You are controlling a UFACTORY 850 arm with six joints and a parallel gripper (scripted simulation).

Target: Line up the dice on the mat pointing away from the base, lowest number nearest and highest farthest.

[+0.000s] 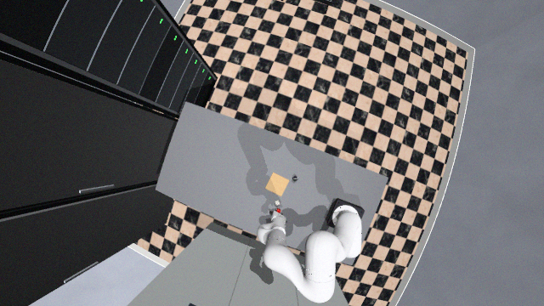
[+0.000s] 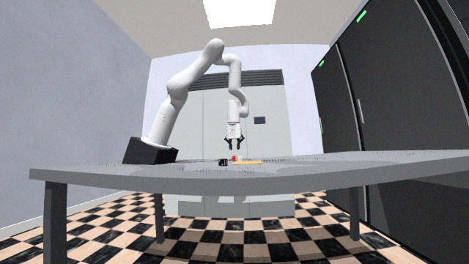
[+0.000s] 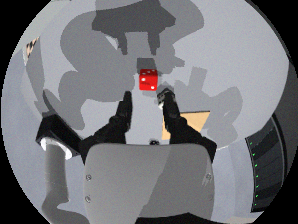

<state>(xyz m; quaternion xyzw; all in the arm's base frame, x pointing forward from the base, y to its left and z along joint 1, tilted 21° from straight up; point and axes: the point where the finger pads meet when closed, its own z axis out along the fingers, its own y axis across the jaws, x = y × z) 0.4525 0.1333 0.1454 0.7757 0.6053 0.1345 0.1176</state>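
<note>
My hand is 80 mm above the red die. Also, from my hand: tan mat (70 mm ahead, 190 mm to the right, 90 mm below); black die (40 mm behind, 280 mm to the right, 80 mm below); white die (30 mm ahead, 60 mm to the right, 80 mm below).
</note>
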